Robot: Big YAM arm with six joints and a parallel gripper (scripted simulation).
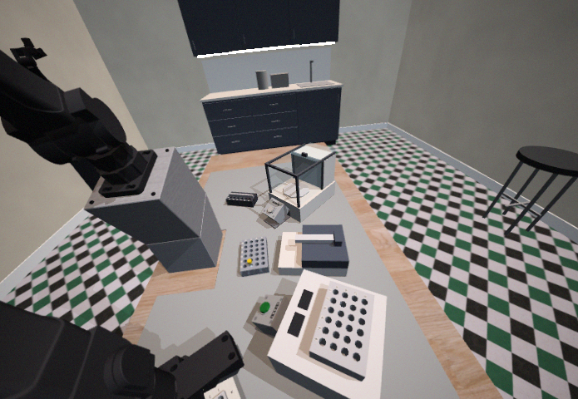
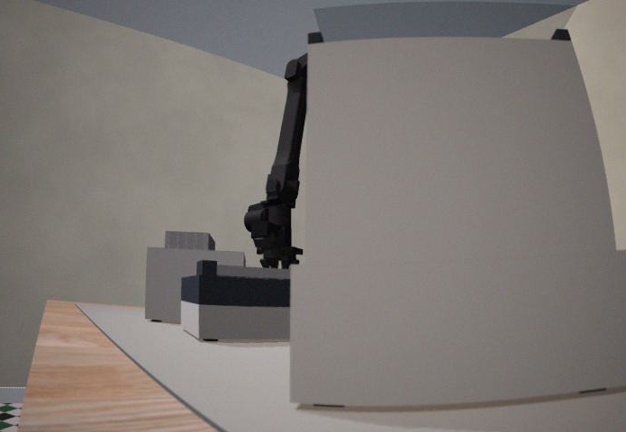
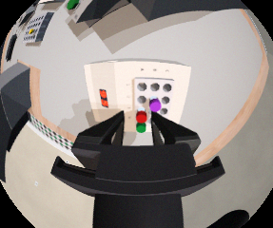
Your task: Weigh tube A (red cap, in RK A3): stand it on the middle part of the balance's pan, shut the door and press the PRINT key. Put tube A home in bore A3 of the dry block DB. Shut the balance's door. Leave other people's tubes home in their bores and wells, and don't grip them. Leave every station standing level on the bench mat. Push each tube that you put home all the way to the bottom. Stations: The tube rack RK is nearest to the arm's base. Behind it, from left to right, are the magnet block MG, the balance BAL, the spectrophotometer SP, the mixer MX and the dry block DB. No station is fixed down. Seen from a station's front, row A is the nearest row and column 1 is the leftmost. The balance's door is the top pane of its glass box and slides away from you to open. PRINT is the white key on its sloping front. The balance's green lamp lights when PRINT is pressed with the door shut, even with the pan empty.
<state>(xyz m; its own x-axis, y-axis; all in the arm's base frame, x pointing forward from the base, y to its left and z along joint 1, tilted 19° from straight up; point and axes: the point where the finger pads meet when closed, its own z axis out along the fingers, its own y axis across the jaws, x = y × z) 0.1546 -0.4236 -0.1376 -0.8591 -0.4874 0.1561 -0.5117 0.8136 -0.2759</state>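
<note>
Right now the dry block is 1 cm to the left of my hand and 5 cm below it. Round my hand: yellow-capped tube 6 cm ahead, 32 cm to the left, 6 cm below; then spectrophotometer 25 cm ahead, 34 cm to the left, 2 cm below; then tube rack 6 cm ahead, 37 cm to the left, 7 cm below.
</note>
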